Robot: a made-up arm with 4 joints. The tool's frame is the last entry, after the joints.
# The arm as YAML. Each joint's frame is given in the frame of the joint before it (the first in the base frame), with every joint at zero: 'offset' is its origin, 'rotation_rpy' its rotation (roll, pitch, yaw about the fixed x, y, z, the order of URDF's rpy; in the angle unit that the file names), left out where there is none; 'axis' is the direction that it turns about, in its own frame. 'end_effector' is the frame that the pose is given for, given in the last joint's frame.
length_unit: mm
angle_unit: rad
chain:
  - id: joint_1
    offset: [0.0, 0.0, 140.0]
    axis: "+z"
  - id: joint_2
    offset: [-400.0, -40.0, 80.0]
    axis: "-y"
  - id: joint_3
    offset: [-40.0, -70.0, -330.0]
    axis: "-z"
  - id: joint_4
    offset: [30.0, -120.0, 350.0]
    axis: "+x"
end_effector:
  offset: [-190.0, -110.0, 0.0]
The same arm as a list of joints. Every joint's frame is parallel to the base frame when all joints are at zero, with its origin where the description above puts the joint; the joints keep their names.
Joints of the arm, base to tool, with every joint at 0 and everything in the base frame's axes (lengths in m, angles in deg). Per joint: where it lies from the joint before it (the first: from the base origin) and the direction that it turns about. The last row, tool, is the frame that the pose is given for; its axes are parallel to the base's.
joint_1: xyz 0 0 0.14 axis 0 0 1
joint_2: xyz -0.4 -0.04 0.08 axis 0 -1 0
joint_3: xyz -0.04 -0.07 -0.33 axis 0 0 -1
joint_4: xyz 0.03 -0.12 0.35 axis 1 0 0
tool: xyz -0.19 -0.11 0

